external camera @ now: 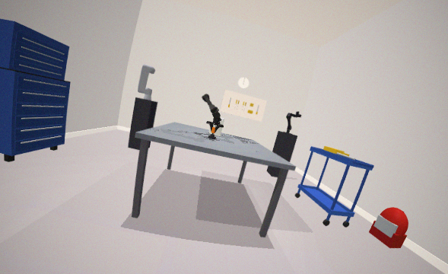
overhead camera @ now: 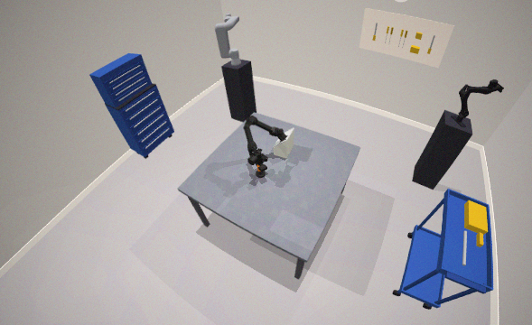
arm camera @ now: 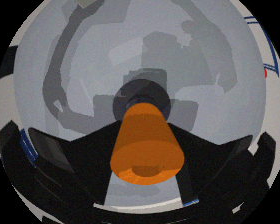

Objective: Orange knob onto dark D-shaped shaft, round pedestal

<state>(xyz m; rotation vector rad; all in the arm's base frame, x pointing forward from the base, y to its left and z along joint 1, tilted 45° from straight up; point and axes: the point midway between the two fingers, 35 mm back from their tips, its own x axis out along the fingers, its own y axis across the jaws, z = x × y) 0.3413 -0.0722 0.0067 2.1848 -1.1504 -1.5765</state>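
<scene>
My gripper tip is now 2 cm below the orange knob. From my gripper tip the other things lie so: dark round pedestal (4 cm below).
</scene>
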